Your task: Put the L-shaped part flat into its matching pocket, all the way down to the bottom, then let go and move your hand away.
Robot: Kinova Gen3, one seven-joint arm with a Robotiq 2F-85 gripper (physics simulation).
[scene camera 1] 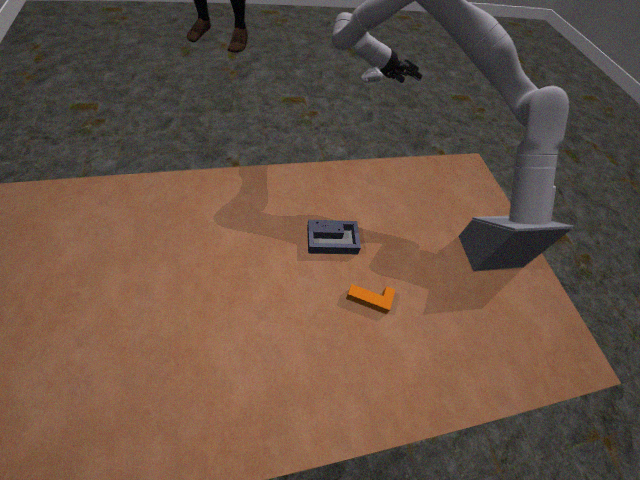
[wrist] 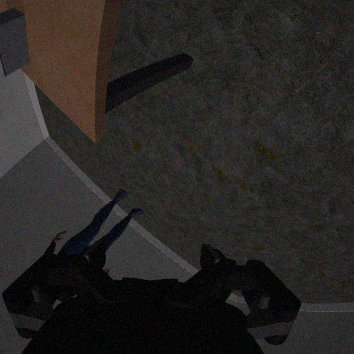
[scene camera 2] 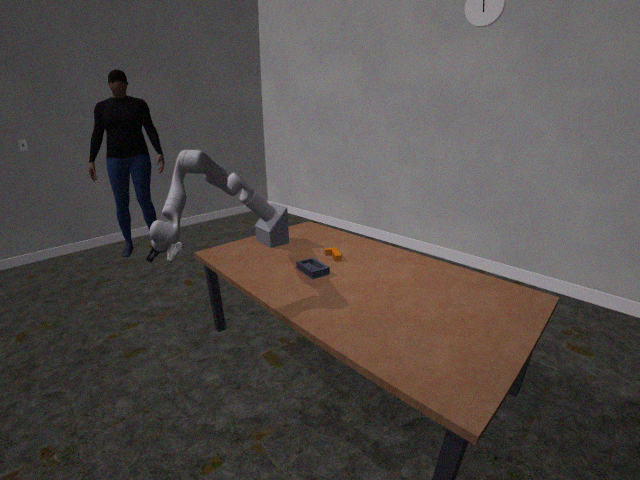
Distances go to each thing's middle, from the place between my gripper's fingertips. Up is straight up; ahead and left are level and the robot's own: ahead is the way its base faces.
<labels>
My gripper is now 560 mm to the right of the pocket block (scene camera 1: 324,236), 400 mm short of it and 130 mm above it. Round my hand: orange L-shaped part (scene camera 1: 382,303): 750 mm to the left, 340 mm ahead, 130 mm below.
</labels>
